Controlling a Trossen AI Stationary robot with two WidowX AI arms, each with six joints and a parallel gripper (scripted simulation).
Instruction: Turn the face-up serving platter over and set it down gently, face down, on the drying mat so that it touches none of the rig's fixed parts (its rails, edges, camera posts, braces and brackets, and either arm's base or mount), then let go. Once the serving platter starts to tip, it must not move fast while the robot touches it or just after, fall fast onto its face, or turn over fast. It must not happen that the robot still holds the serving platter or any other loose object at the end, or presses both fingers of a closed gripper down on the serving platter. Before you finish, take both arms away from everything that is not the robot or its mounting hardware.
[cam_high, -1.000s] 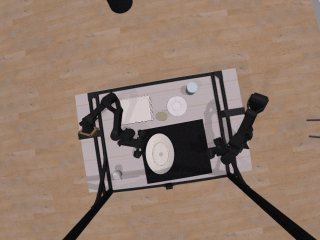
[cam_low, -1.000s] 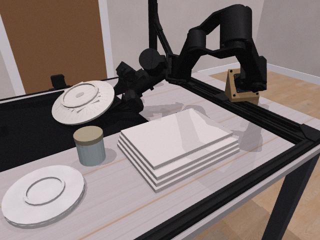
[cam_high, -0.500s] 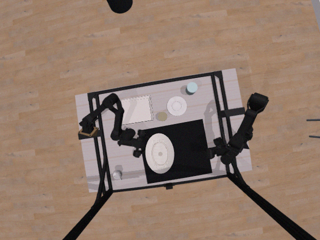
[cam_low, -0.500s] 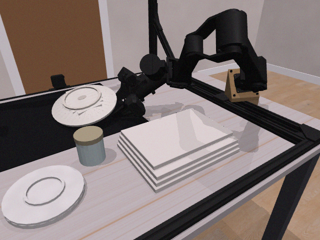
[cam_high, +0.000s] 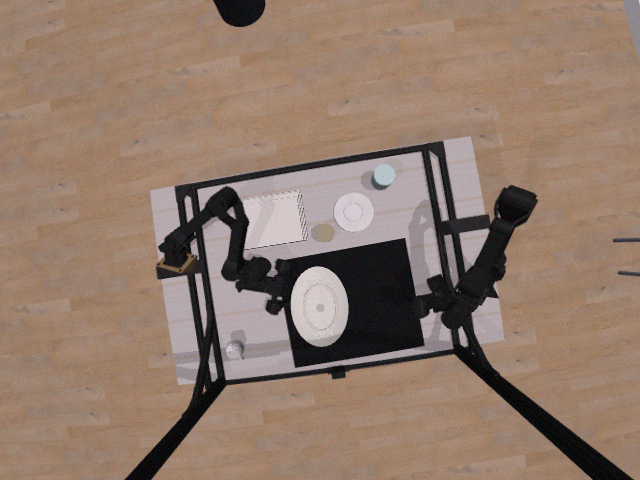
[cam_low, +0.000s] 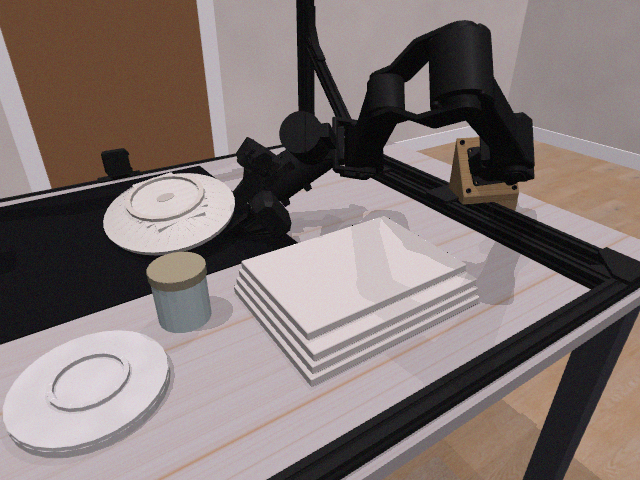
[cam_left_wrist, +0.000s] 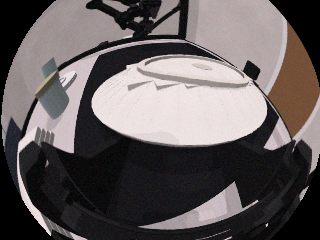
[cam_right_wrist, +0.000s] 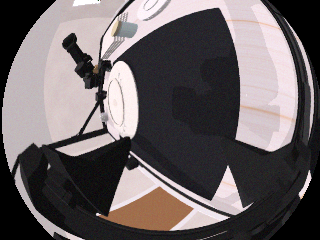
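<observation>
Now: the tan-lidded jar 20 cm ahead of my left hand, 11 cm to the right of it and 1 cm above it. The rest, counted from my left hand: white board: 23 cm ahead, 9 cm to the left, 1 cm below; white oval serving platter: 6 cm behind, 11 cm to the right, 1 cm above; black drying mat: 4 cm behind, 21 cm to the right, 3 cm below.
</observation>
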